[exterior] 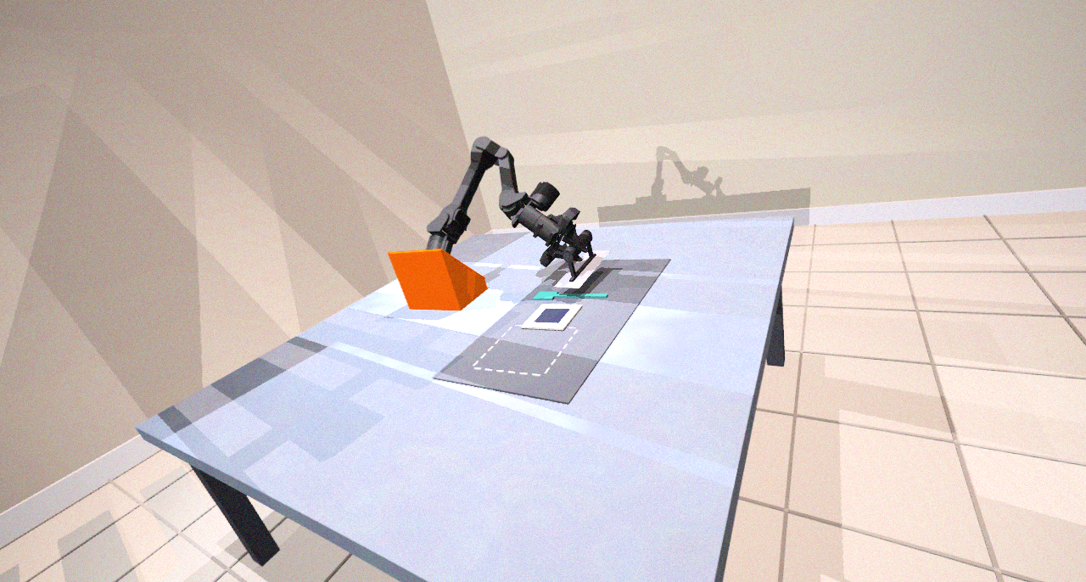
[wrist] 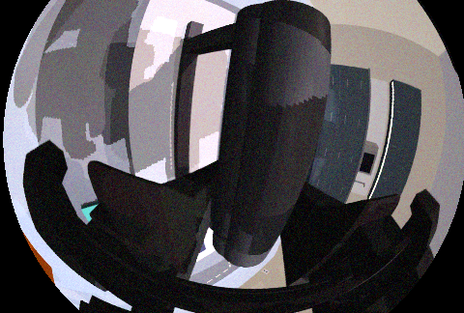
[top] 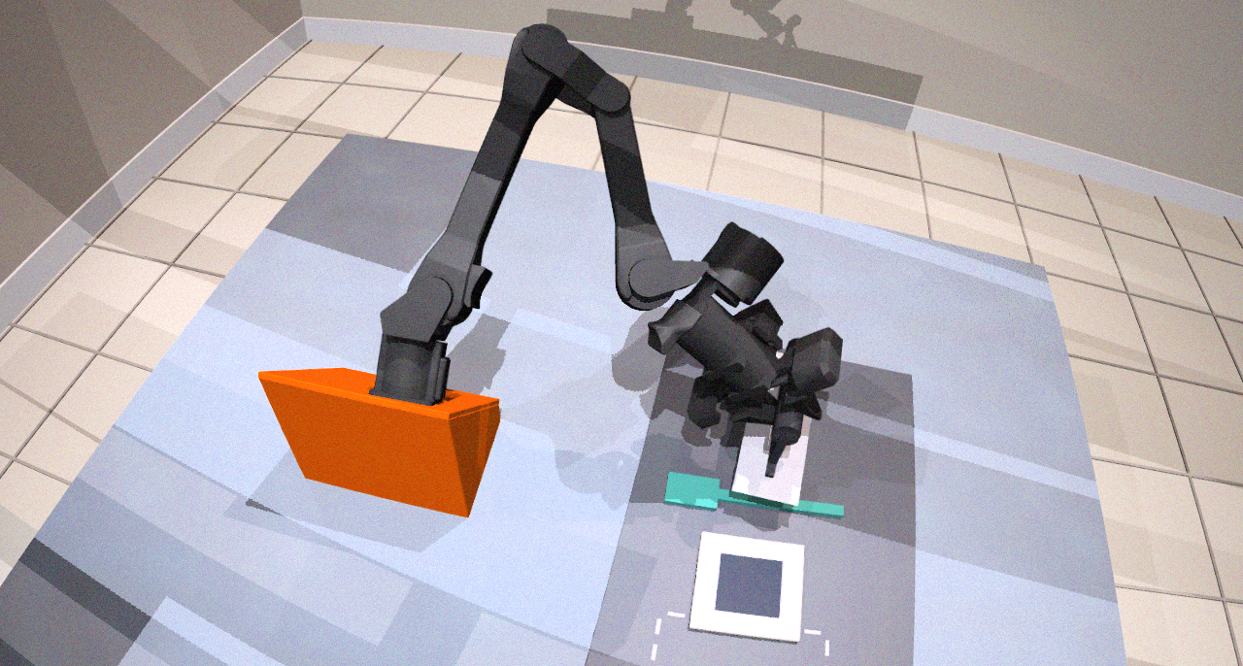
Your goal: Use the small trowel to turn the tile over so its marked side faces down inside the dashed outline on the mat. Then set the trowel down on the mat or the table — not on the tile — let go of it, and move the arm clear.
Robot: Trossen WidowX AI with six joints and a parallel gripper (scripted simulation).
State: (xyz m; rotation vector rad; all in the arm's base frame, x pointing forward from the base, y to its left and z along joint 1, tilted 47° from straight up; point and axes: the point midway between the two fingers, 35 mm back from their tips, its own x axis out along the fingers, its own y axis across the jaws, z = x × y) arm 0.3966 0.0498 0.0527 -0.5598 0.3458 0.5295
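Right now the teal trowel is 90 mm below my gripper tip, 60 mm behind it and 50 mm to the right of it. The rest, counted from my gripper tip: tile (160 mm to the right, 90 mm below, 50 mm behind); dark mat (130 mm to the right, 110 mm below, 20 mm behind).
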